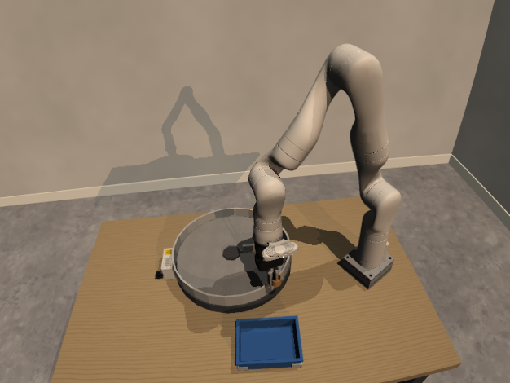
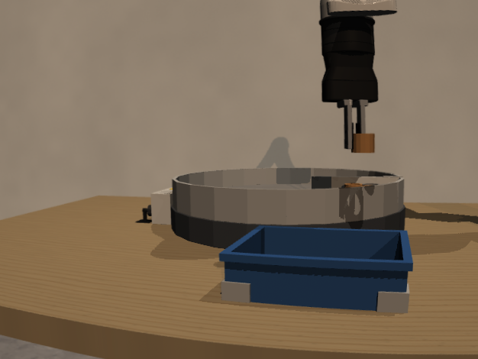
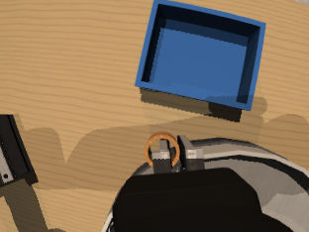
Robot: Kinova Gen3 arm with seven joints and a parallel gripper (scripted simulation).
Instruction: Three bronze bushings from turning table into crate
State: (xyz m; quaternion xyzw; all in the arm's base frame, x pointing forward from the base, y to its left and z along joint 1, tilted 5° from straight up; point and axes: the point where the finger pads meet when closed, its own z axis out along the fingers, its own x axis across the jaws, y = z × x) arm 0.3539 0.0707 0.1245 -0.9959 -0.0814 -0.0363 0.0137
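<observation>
The blue crate lies 40 mm ahead of my hand, 130 mm to the left of it and 140 mm below it. From my hand the other things lie so: round grey turning table (100 mm ahead, 220 mm to the right, 110 mm below).
</observation>
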